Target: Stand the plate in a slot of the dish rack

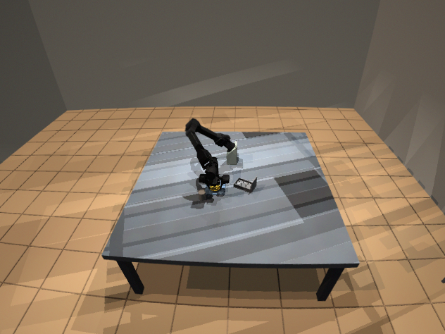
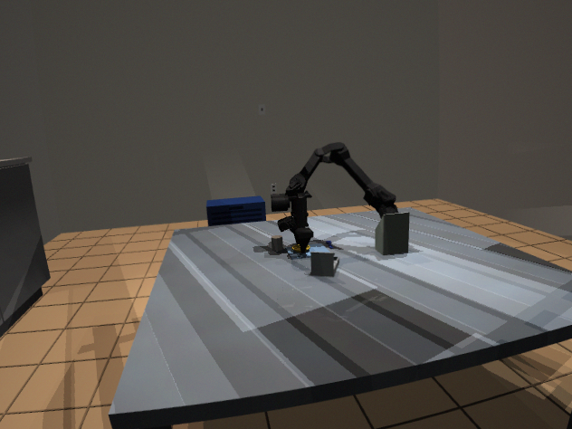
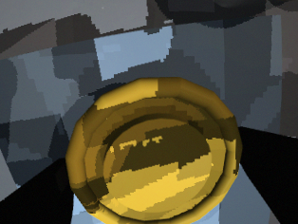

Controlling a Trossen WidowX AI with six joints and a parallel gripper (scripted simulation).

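Right now my gripper tip is 30 mm past the blue mat and 10 mm above it. Round my gripper tip: yellow plate: 10 mm above; beige cup: 80 mm to the right, 70 mm ahead, 20 mm above; dish rack: 200 mm to the left, 10 mm behind, 10 mm above.
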